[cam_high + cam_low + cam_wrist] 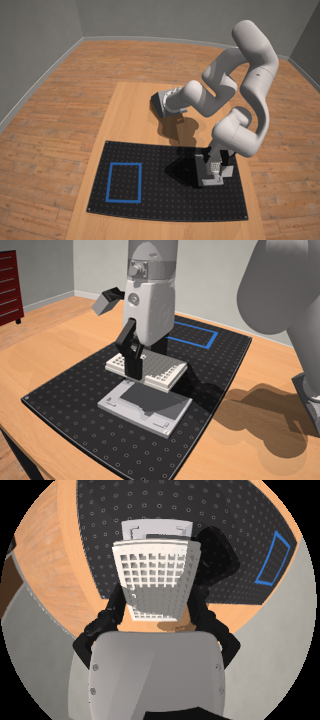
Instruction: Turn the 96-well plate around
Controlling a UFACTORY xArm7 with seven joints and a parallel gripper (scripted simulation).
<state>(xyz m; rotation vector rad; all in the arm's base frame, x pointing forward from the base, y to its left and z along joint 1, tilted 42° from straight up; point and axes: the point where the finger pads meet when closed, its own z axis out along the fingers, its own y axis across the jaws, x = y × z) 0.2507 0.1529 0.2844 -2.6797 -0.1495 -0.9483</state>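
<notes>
The grey plate nest N1 lies 100 mm below my hand. Round my hand: white 96-well plate 10 mm below; then A1 label 100 mm below, 90 mm behind, 30 mm to the left.
</notes>
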